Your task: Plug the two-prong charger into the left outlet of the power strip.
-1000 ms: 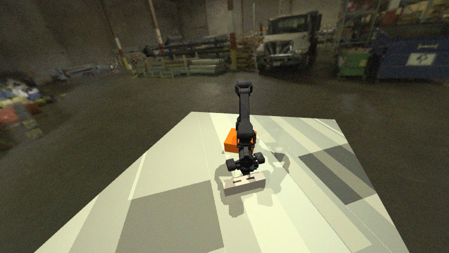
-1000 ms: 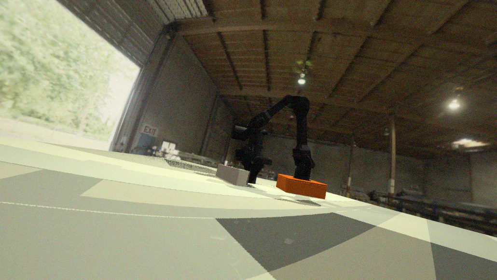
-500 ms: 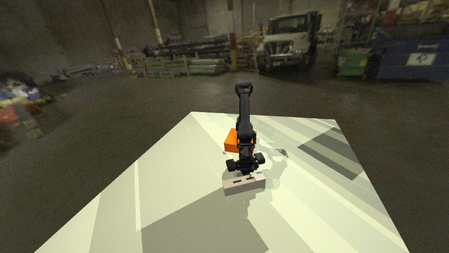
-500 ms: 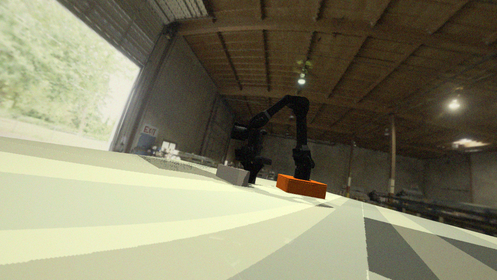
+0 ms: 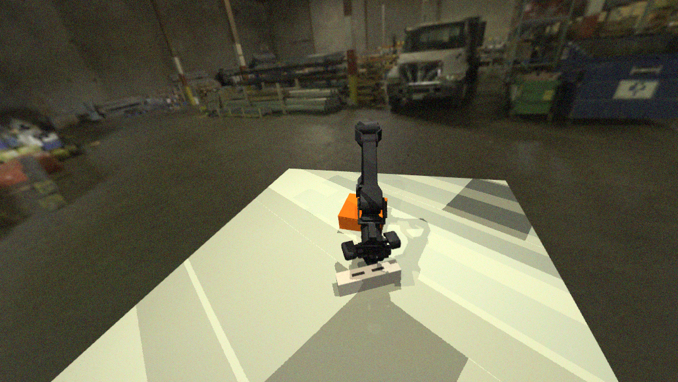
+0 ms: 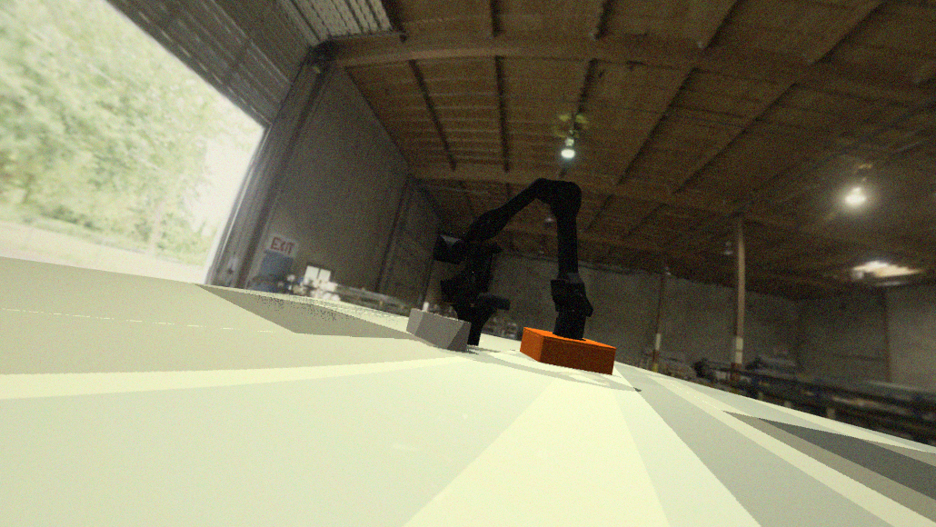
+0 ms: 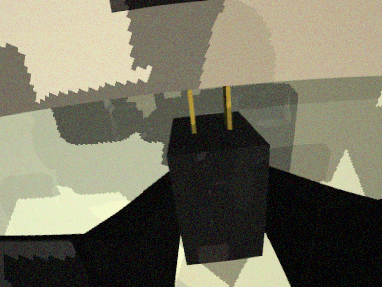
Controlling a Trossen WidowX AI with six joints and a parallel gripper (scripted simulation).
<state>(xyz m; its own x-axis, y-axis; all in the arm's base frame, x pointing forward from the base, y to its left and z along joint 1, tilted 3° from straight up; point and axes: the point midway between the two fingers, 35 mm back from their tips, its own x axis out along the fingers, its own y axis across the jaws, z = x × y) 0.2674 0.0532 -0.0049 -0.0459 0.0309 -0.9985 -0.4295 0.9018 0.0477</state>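
The black two-prong charger lies 20 mm ahead of my gripper tip, 10 mm to the left of it and 10 mm above it.
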